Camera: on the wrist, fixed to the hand. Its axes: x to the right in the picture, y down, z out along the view.
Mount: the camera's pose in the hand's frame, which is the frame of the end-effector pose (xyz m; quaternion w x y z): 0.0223 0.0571 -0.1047 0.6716 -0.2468 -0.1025 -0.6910
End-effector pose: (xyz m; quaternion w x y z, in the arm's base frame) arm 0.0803 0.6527 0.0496 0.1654 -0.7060 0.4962 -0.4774
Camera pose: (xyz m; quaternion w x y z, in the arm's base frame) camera -0.0373 0.6329 0.0718 0.3422 0.9068 0.0537 0.2401
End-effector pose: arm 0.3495 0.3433 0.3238 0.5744 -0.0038 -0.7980 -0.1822
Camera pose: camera 0.4501 0.3612 0.3893 0.1771 0.3884 -0.5525 -0.7159
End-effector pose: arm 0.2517 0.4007 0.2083 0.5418 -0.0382 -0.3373 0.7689
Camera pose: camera 0.2409 0.4592 0.1026 0.8512 0.1525 -0.4982 0.0627
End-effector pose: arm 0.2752 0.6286 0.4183 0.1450 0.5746 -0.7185 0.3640
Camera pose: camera 0.1934 0.6890 0.4845 0.4171 0.8840 -0.1902 -0.0920
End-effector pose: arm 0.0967 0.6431 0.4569 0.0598 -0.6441 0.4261 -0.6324
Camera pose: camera -0.0246 0.6416 0.4590 0.5121 0.8066 0.0090 0.2949
